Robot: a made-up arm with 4 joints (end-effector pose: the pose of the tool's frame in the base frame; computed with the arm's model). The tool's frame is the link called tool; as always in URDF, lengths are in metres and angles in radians. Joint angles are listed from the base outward.
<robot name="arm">
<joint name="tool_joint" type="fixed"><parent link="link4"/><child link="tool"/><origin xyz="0.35 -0.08 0.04" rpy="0 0 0"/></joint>
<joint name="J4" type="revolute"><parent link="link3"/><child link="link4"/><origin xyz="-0.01 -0.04 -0.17" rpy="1.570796 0 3.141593"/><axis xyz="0 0 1"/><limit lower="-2.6" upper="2.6"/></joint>
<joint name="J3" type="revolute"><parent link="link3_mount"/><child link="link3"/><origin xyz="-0.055 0.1 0.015" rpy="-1.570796 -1.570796 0"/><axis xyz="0 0 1"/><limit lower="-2.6" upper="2.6"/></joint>
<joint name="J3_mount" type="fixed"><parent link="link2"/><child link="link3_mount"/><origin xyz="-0.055 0.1 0.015" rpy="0 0 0"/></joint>
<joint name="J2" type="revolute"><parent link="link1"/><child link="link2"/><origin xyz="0.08 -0.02 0.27" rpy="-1.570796 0 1.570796"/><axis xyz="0 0 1"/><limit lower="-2.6" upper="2.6"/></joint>
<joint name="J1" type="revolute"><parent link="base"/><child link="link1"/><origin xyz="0 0 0.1" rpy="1.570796 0 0"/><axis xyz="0 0 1"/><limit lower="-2.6" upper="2.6"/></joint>
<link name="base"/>
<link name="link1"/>
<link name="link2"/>
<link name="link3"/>
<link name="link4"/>
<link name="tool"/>
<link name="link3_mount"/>
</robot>
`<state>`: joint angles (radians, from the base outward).
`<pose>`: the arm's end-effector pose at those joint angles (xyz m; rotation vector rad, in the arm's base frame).
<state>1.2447 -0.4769 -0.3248 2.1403</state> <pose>-0.0363 0.1237 0.0537 -1.3720 -1.4116 1.7903</pose>
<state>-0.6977 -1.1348 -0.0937 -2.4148</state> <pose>-0.3277 -0.2047 0.1035 -0.1727 1.6409 -2.4529</pose>
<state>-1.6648 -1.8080 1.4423 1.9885</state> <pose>0.3582 -0.3097 0.0236 2.8257 -0.9506 -0.1156</pose>
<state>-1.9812 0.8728 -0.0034 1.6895</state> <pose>-0.3940 -0.1054 0.1646 1.2448 2.0373 1.8320</pose>
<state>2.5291 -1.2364 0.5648 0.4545</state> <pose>-0.2816 0.0524 0.3146 -0.3677 -1.7521 1.7600</pose>
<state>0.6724 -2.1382 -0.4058 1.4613</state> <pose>-0.0704 -0.4182 0.4572 1.3275 -2.1018 0.9967</pose>
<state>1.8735 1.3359 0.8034 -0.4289</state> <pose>-0.1601 -0.6273 0.3170 -0.1292 -1.0055 -1.7478</pose>
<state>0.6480 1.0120 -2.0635 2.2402</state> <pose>0.3636 -0.2834 -0.1842 2.5954 0.1137 -0.8523</pose>
